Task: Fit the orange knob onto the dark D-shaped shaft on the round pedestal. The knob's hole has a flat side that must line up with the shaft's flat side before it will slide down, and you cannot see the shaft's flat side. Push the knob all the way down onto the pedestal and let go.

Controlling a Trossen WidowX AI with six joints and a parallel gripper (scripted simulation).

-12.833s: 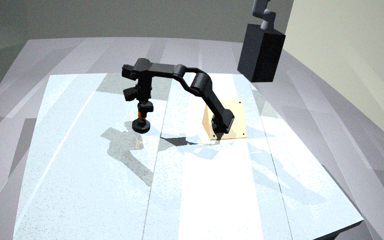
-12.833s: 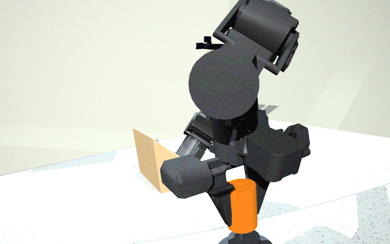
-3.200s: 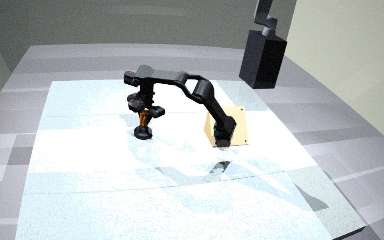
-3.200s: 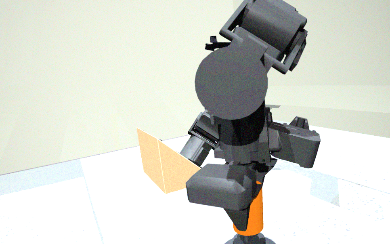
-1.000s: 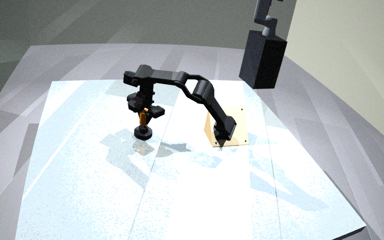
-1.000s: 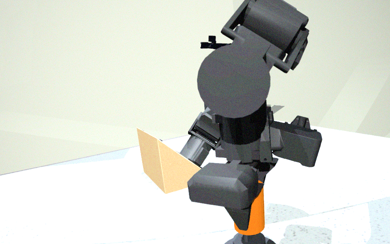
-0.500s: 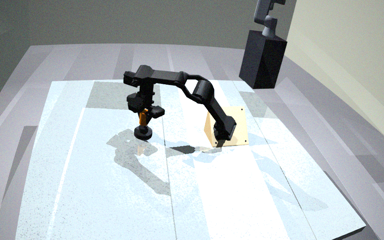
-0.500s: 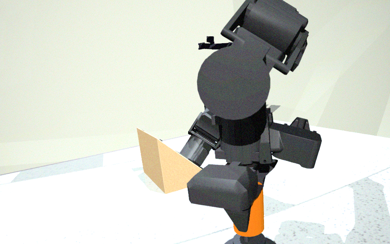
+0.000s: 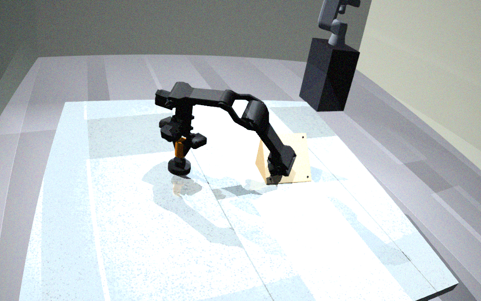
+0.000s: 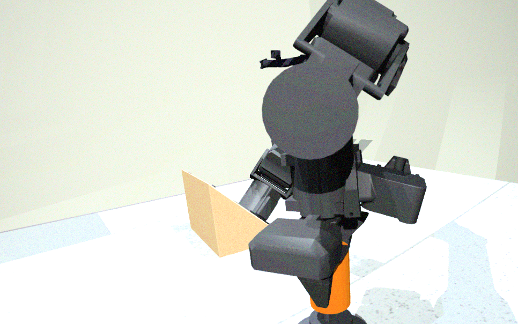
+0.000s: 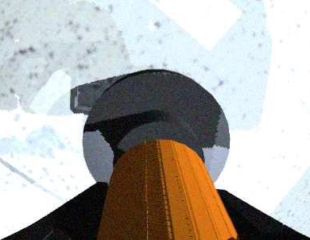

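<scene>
Now: the orange knob 20 mm above my gripper tip. From my gripper tip the other things lie so: round dark pedestal: 40 mm below.
</scene>
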